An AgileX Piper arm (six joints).
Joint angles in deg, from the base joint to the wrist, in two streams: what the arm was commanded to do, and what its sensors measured. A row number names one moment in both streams.
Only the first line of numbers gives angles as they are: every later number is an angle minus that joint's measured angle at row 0.
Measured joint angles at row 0: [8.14 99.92 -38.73 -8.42 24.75 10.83]
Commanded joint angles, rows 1 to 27: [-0.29 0.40 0.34 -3.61 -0.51 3.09]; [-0.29 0.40 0.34 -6.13 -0.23 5.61]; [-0.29 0.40 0.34 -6.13 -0.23 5.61]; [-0.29 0.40 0.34 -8.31 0.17 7.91]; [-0.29 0.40 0.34 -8.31 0.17 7.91]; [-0.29 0.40 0.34 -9.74 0.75 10.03]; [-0.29 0.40 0.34 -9.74 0.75 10.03]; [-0.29 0.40 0.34 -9.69 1.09 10.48]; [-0.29 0.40 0.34 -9.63 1.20 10.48]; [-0.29 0.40 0.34 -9.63 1.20 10.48]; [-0.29 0.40 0.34 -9.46 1.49 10.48]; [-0.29 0.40 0.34 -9.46 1.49 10.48]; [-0.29 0.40 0.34 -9.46 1.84 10.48]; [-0.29 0.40 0.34 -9.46 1.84 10.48]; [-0.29 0.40 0.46 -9.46 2.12 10.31]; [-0.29 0.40 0.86 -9.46 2.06 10.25]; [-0.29 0.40 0.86 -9.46 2.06 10.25]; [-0.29 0.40 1.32 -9.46 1.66 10.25]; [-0.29 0.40 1.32 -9.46 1.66 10.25]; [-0.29 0.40 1.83 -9.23 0.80 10.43]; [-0.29 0.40 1.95 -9.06 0.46 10.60]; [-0.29 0.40 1.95 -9.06 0.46 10.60]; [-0.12 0.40 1.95 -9.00 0.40 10.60]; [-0.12 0.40 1.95 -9.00 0.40 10.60]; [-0.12 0.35 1.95 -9.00 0.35 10.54]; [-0.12 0.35 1.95 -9.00 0.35 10.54]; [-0.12 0.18 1.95 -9.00 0.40 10.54]
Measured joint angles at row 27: [0.00 -0.34 1.09 -9.00 0.57 10.37]
